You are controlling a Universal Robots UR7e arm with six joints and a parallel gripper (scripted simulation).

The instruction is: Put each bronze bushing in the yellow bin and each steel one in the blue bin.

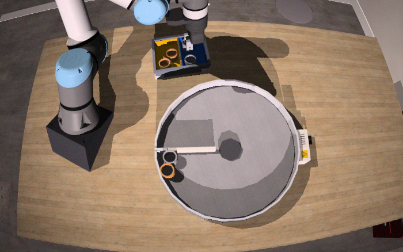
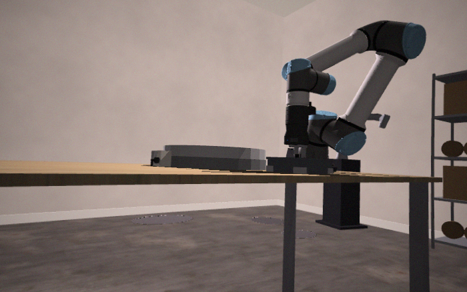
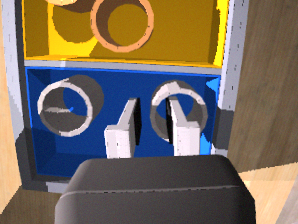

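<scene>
My gripper is now 3 cm to the left of the bin, 3 cm past it and 2 cm above it. Also, from my hand: turntable 35 cm to the right, 17 cm ahead, 1 cm above.
</scene>
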